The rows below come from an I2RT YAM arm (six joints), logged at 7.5 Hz.
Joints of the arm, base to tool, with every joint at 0 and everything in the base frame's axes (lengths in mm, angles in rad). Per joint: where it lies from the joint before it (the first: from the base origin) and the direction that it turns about. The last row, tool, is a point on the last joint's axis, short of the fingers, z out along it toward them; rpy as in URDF.
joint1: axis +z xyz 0 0 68
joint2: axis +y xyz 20 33.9 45.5
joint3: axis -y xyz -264 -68.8 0
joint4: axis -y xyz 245 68.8 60
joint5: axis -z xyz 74 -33.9 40.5
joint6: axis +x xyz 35.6 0 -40.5
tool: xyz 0 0 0 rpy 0 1.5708 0
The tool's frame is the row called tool.
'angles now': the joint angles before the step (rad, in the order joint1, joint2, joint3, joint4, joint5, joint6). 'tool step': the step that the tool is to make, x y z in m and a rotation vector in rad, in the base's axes. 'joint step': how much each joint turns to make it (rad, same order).
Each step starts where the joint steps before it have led.
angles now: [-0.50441, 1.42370, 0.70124, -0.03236, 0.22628, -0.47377]
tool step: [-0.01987, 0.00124, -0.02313, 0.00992, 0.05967, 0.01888]
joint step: [-0.03508, -0.01239, -0.09952, 0.04197, -0.02362, -0.05415]
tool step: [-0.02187, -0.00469, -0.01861, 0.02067, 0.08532, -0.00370]
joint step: [-0.06352, -0.00285, -0.06651, -0.00688, -0.01880, -0.06480]
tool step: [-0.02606, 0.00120, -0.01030, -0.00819, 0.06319, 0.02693]
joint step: [-0.06371, -0.05776, -0.08402, -0.00274, -0.02329, -0.09951]
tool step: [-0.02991, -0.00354, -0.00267, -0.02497, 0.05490, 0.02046]
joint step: [-0.10776, -0.08704, -0.06796, -0.02457, -0.03633, -0.13606]
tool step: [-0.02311, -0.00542, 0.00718, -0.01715, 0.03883, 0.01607]
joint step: [-0.10926, -0.08817, -0.01409, -0.07513, -0.04575, -0.12406]
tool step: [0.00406, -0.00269, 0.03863, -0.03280, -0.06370, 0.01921]
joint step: [0.00122, -0.09940, 0.10222, -0.13610, -0.03332, 0.00446]
